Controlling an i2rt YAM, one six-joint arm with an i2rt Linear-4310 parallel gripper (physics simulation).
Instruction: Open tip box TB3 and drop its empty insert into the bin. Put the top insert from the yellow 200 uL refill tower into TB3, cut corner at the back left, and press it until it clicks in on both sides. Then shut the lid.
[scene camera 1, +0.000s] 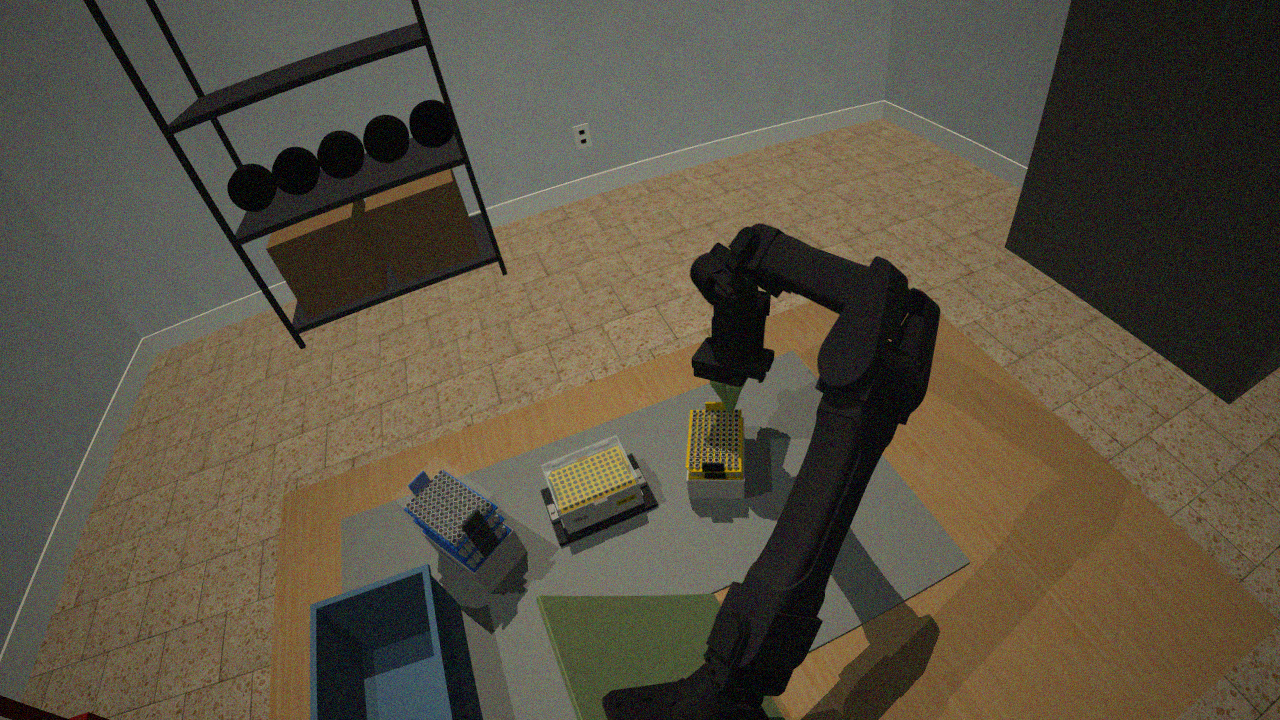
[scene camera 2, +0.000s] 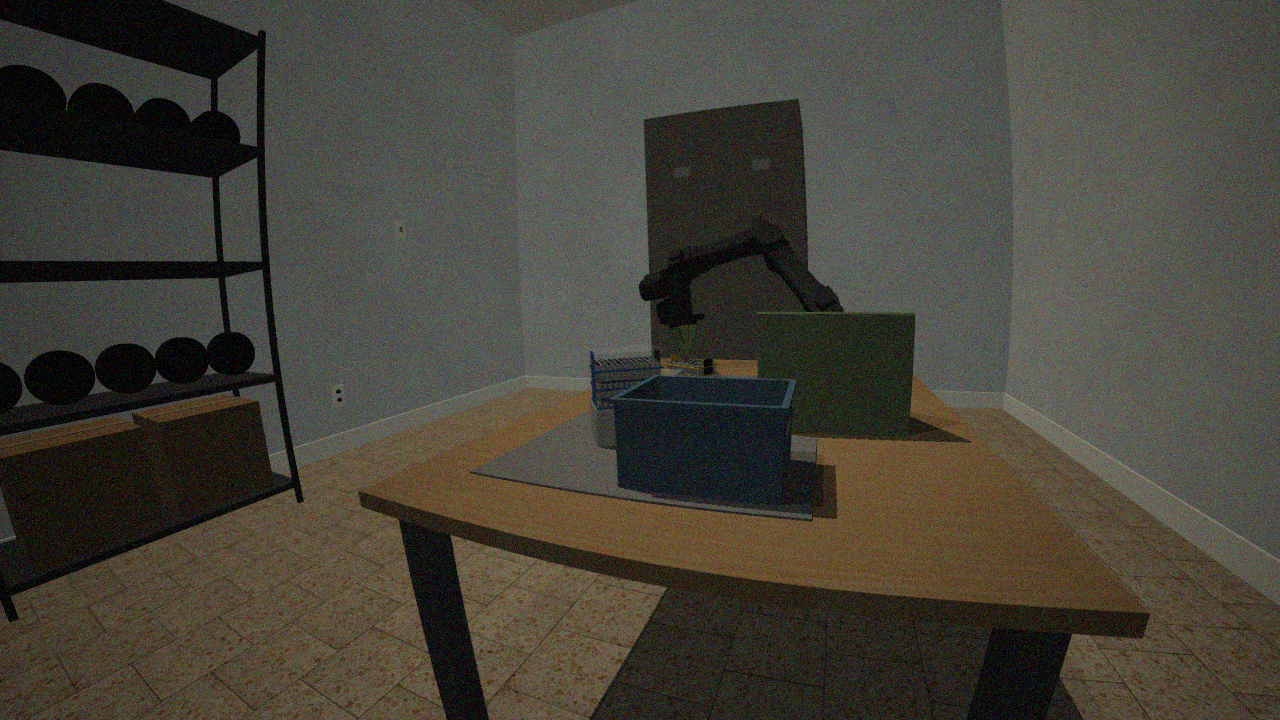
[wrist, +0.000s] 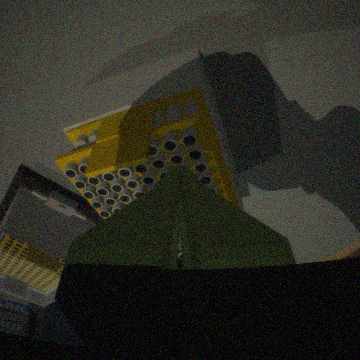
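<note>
The yellow refill tower (scene camera 1: 716, 438) (wrist: 102, 156) stands at the back right of the grey mat, its top grid of tip openings facing up. My gripper (scene camera 1: 731, 410) (scene camera 2: 687, 354) (wrist: 179, 177) is shut, with its green fingertips together and nothing seen between them. It points down at the back edge of the tower; whether it touches cannot be told. A clear tip box (scene camera 1: 595, 488) (wrist: 32, 262) with a yellow grid sits in a black holder left of the tower. A clear panel rises at its back; its label cannot be read. The blue bin (scene camera 1: 450, 644) (scene camera 2: 702, 456) stands at the left front.
A blue tower (scene camera 1: 456, 514) (scene camera 2: 622, 389) stands left of the tip box, behind the bin. A green block (scene camera 1: 635, 644) (scene camera 2: 832, 376) stands near the arm's base. The grey mat (scene camera 1: 617, 573) (scene camera 2: 537, 465) lies on the wooden table (scene camera 1: 1056, 555) (scene camera 2: 895, 537).
</note>
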